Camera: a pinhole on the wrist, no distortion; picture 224 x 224 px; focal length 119.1 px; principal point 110.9 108.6 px. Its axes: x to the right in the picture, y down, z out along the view. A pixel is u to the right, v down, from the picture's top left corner.
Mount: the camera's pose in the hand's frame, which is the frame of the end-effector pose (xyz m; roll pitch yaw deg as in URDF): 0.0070 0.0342 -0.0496 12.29 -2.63 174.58
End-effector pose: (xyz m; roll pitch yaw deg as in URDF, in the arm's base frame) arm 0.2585 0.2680 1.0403 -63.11 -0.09 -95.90
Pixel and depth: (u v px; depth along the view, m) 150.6 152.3 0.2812
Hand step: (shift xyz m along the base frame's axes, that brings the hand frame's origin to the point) 0.2311 0.0532 0.1126
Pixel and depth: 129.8 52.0 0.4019
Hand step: 0.4114 -0.0280 -0.1382
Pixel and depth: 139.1 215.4 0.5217
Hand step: 0.3780 0.0831 0.5239
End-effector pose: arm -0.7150 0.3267 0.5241 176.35 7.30 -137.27
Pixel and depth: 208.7 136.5 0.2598
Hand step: 0.1187 0.1959 -0.1967
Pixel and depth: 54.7 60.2 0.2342
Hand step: -0.2070 0.0463 -0.1595
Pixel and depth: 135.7 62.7 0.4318
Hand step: -0.1544 0.2868 -0.3134
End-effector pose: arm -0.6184 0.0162 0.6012 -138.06 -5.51 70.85
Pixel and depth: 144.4 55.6 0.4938
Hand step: -0.0015 -0.0305 -0.5401
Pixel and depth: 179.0 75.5 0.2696
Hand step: -0.0359 -0.0892 -0.2815
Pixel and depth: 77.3 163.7 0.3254
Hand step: -0.1836 0.1952 -0.1732
